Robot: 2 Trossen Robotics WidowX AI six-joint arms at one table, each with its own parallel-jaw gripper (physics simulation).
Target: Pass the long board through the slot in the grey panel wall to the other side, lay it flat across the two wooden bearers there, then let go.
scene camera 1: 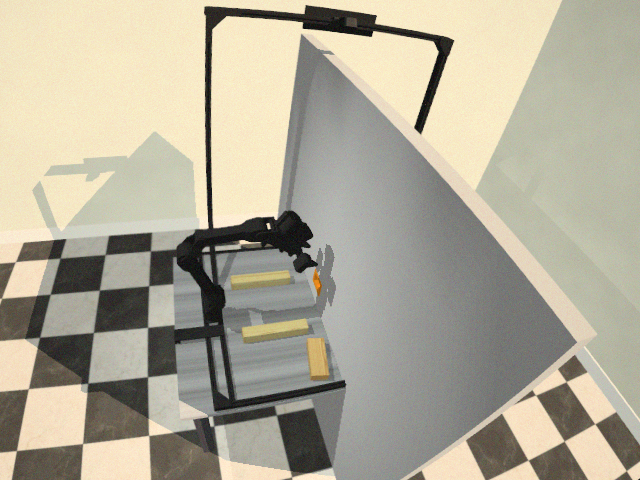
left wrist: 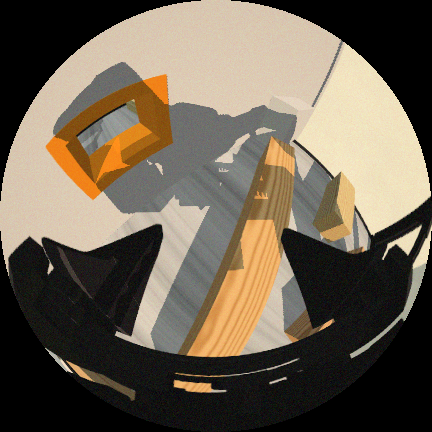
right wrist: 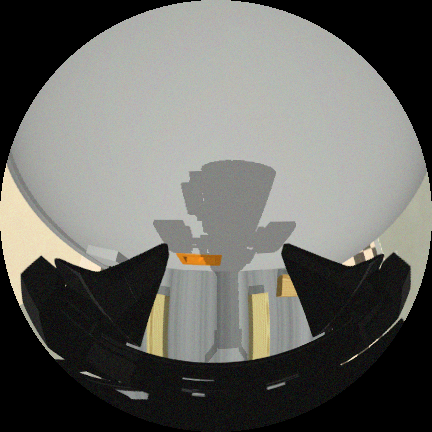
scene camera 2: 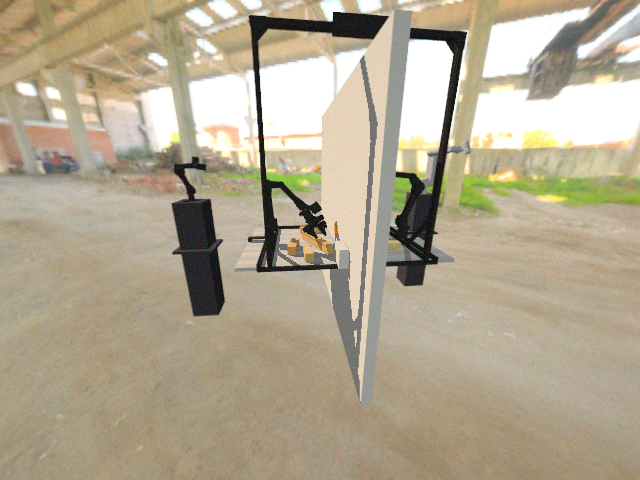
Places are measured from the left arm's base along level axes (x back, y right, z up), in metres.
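Pixels of known places: left gripper, fingertip midpoint: (left wrist: 224,232) (scene camera 2: 321,237); right gripper, fingertip midpoint: (scene camera 1: 313,255) (right wrist: 227,250); right arm's base, link origin: (scene camera 1: 212,316) (scene camera 2: 401,237).
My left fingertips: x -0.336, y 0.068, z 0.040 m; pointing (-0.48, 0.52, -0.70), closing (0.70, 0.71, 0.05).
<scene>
For each thing: its middle in the pictures, then the offset to it from my left fingertips. "pt": a spot on its surface instead.
- long board, body centre: (left wrist: 239,278) (scene camera 2: 316,241) dx +0.037, dy -0.011, dz -0.030 m
- orange-rimmed slot, surface spot: (left wrist: 160,90) pt dx -0.094, dy +0.017, dz +0.065 m
- wooden block, body centre: (right wrist: 300,285) (scene camera 1: 317,358) dx -0.220, dy -0.321, dz -0.040 m
- orange-brown block, body centre: (scene camera 2: 293,246) dx +0.182, dy +0.060, dz -0.034 m
- paler block, body centre: (left wrist: 337,203) (scene camera 2: 308,253) dx +0.101, dy +0.191, dz -0.034 m
The long board (scene camera 2: 317,241) (left wrist: 255,280) lies slantwise at the left of the grey panel wall (scene camera 1: 387,232) (scene camera 2: 346,155) (left wrist: 215,50) (right wrist: 215,100) in scene camera 2. The orange-rimmed slot (scene camera 1: 318,289) (scene camera 2: 336,229) (left wrist: 160,90) (right wrist: 215,260) is low in the wall. My left gripper (scene camera 2: 317,231) (left wrist: 224,232) is open and empty above the board, which shows between its fingers. My right gripper (scene camera 1: 311,254) (right wrist: 227,250) is open and empty beyond the wall, above slot height. Two pale bearers, one (scene camera 1: 260,279) (right wrist: 158,325) and another (scene camera 1: 275,330) (right wrist: 259,325), lie there parallel.
A wooden block (scene camera 1: 317,359) (right wrist: 286,286) lies by the wall on the bearers' side. On the board's side are an orange-brown block (scene camera 2: 293,246) and a paler block (scene camera 2: 308,253). A white block (scene camera 2: 343,258) (right wrist: 102,255) adjoins the wall. A black frame (scene camera 1: 208,129) (scene camera 2: 261,103) spans the table.
</scene>
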